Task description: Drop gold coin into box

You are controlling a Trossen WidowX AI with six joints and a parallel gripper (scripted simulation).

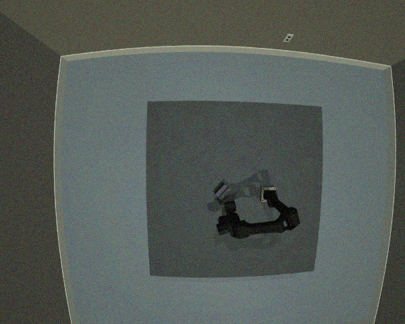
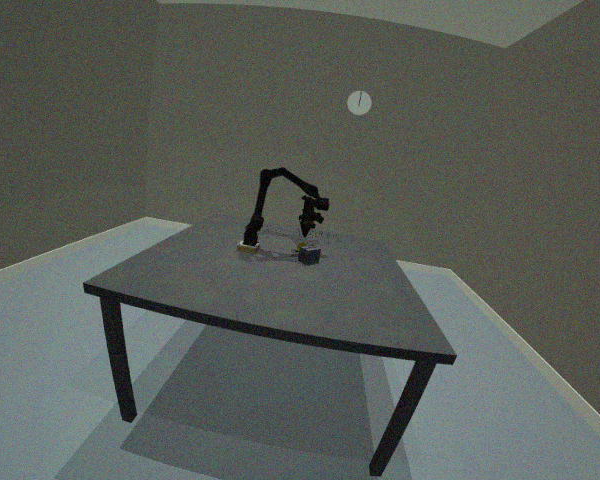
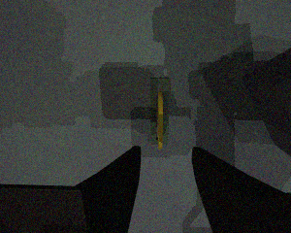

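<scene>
The gold coin lies 6 cm below my gripper tip.
</scene>
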